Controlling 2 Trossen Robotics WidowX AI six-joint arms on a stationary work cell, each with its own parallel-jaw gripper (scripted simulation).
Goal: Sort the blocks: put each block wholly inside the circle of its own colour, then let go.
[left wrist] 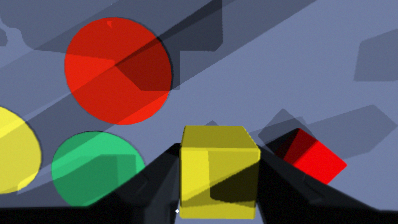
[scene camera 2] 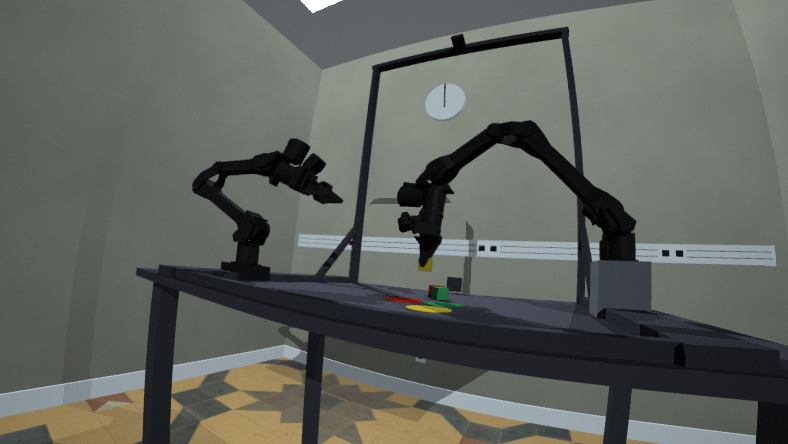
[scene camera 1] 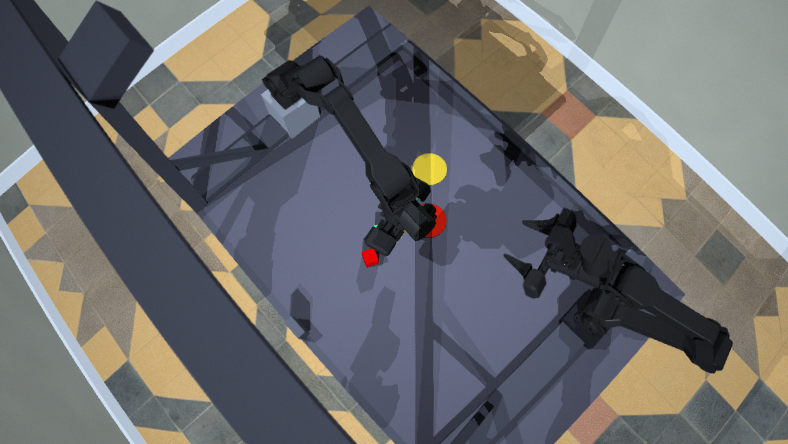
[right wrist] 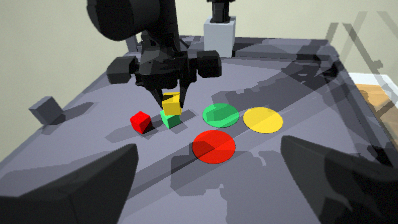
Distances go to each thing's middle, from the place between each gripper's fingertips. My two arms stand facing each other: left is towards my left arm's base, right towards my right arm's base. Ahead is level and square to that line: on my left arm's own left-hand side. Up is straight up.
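There is the red circle (left wrist: 118, 71), 80 mm ahead of my left hand (scene camera 2: 423, 266), 30 mm to the right of it and 120 mm below it. Counting from my left hand still, I find the red block (left wrist: 302, 150) 90 mm behind, 20 mm to the left and 100 mm below, while the yellow block (left wrist: 218, 165) is 30 mm below. The yellow circle (scene camera 1: 430, 168) is 50 mm to the left of my left hand, 200 mm ahead of it and 120 mm below it.
Measured from my right hand, the red circle is 26 cm below and 23 cm to the left. The green circle (left wrist: 86, 167) is 33 cm to the left of my right hand, 2 cm ahead of it and 26 cm below it, and the red block is 24 cm below that same right hand, 29 cm to the left of it and 17 cm behind it. As for the yellow block, it is 17 cm below my right hand, 8 cm behind it and 27 cm to the left of it.
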